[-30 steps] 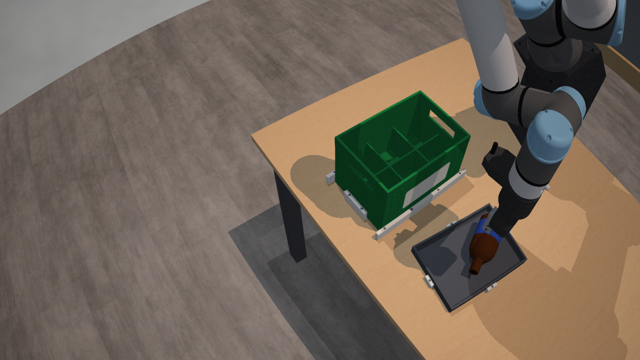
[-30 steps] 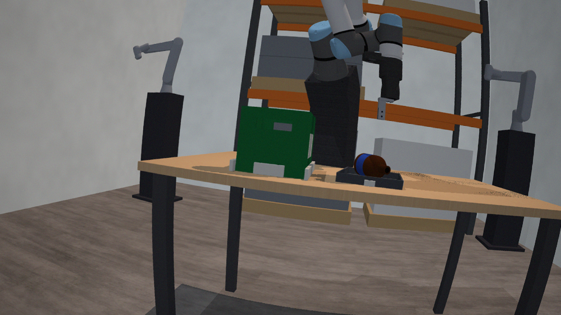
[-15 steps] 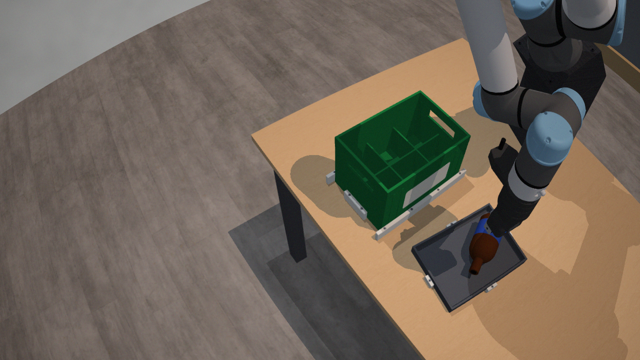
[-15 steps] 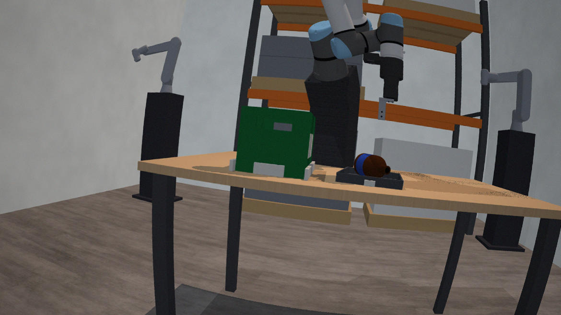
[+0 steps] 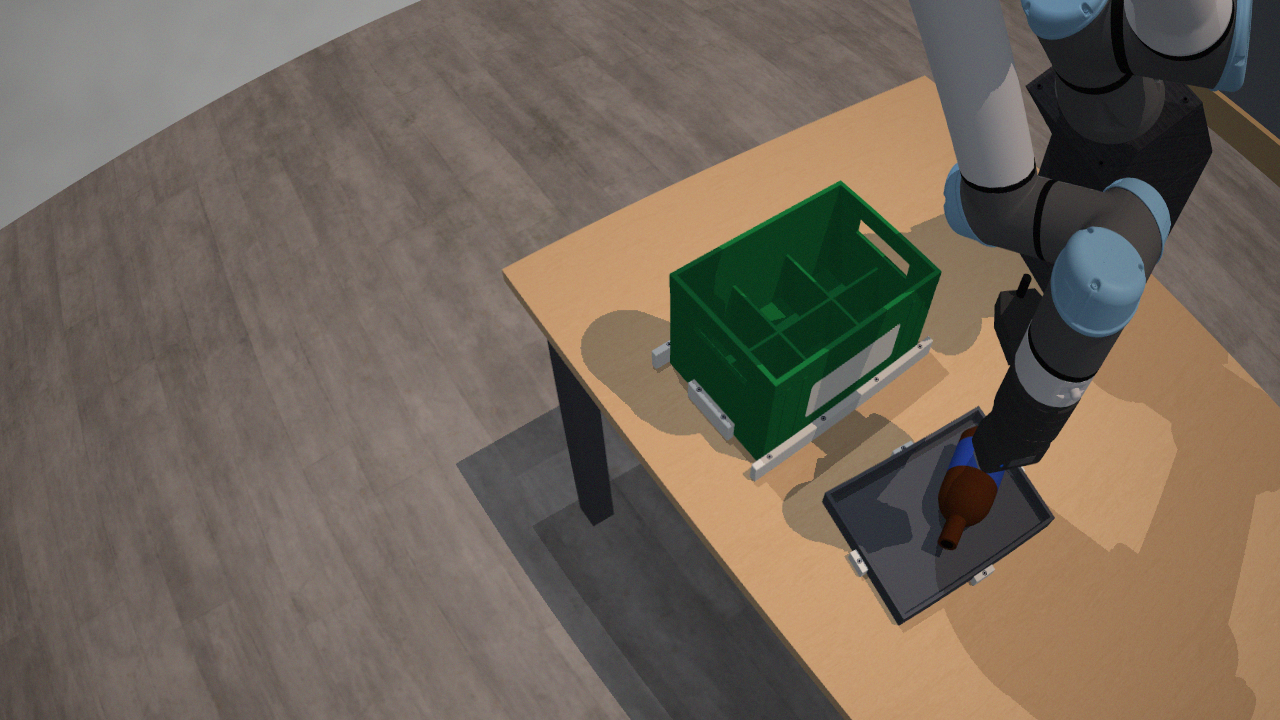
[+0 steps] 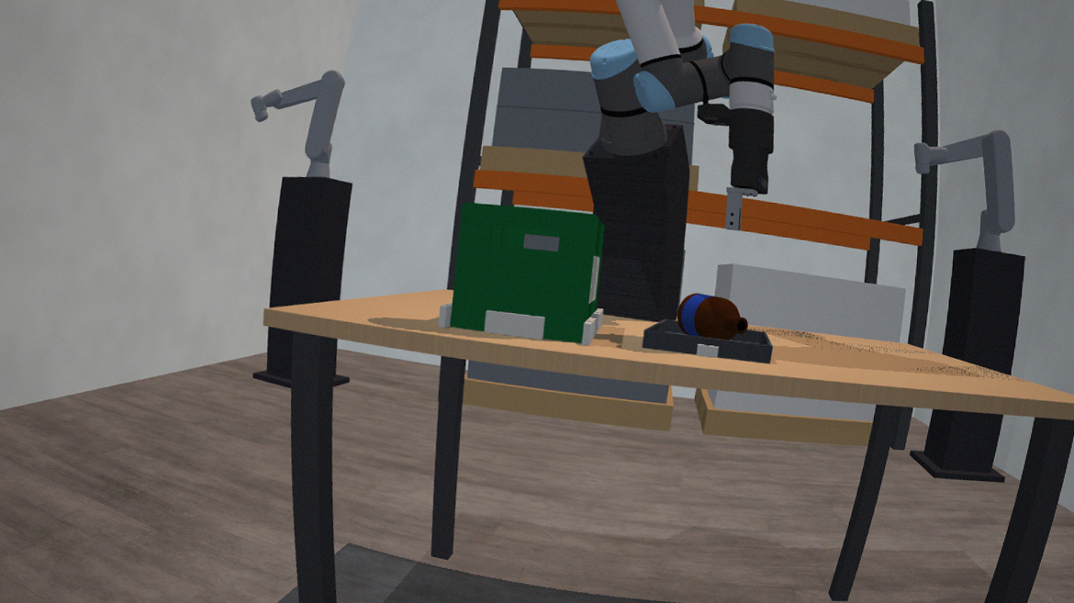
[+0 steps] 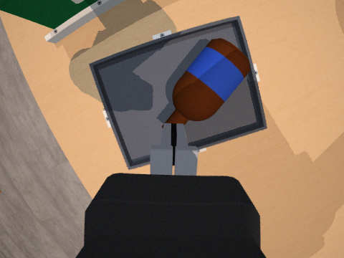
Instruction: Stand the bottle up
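Now: the brown bottle 5 cm behind my hand, 1 cm to the right of it and 16 cm below it. Also, from my hand: green crate 1 cm ahead, 30 cm to the right, 12 cm below; then dark grey tray 2 cm behind, 1 cm to the right, 19 cm below.
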